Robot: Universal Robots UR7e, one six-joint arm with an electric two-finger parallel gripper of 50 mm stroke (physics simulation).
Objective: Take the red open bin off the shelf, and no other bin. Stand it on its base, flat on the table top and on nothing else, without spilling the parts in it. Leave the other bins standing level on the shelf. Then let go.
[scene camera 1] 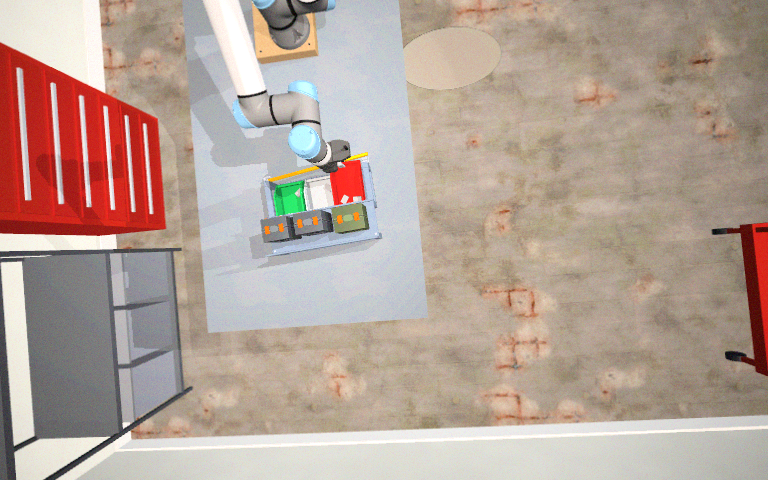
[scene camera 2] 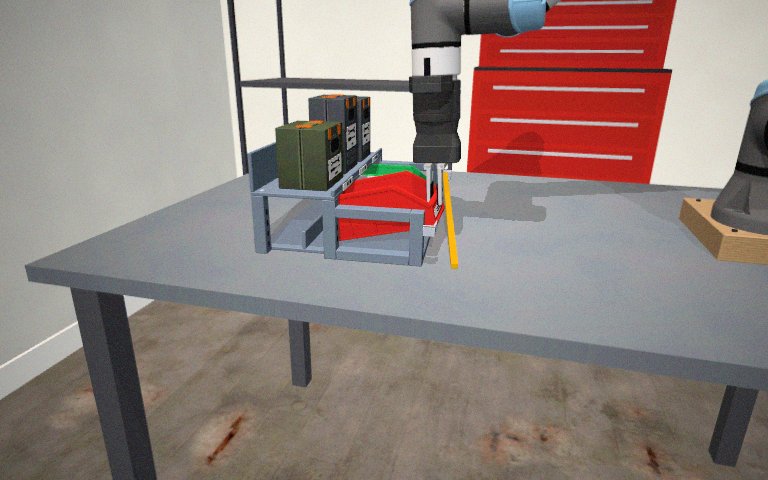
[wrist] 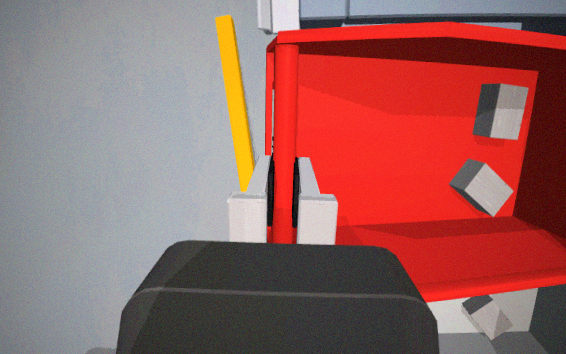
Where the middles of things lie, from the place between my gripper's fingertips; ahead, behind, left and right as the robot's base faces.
Labels:
My hand is 7 cm short of the red open bin [scene camera 2: 406, 190] and 3 cm to the right of it. From my hand the other things lie so: olive case [scene camera 2: 309, 153] (19 cm ahead, 7 cm to the left, 7 cm above); then green bin [scene camera 1: 286, 201] (17 cm to the right, 16 cm ahead, 3 cm below); then white bin [scene camera 1: 316, 196] (13 cm ahead, 7 cm to the right, 3 cm below).

